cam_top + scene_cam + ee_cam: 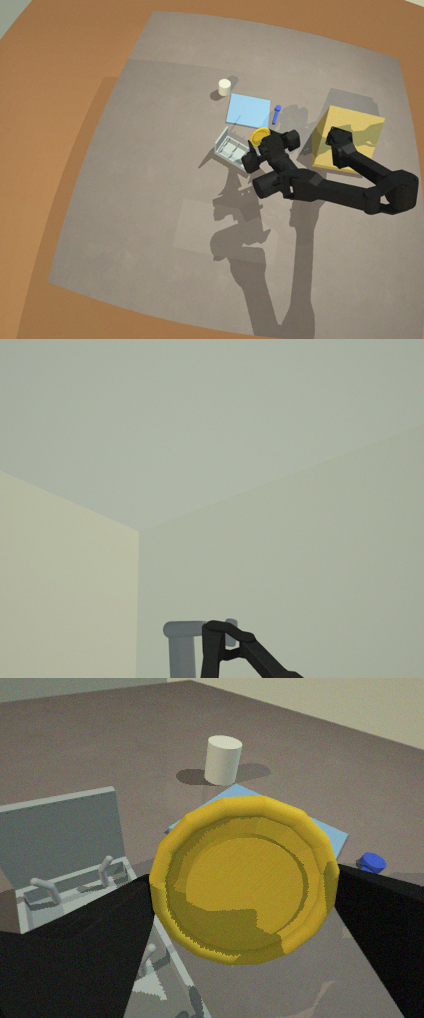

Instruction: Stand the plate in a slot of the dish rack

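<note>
Now: gripper tip 60 mm above the pale grey dish rack, 50 mm short of it and 40 mm to the right of it. Round my gripper tip: cream cup 210 mm to the right, 150 mm ahead, 60 mm below; then blue spoon 160 mm to the right, 80 mm below, 60 mm behind; then yellow plate 10 mm to the left.
</note>
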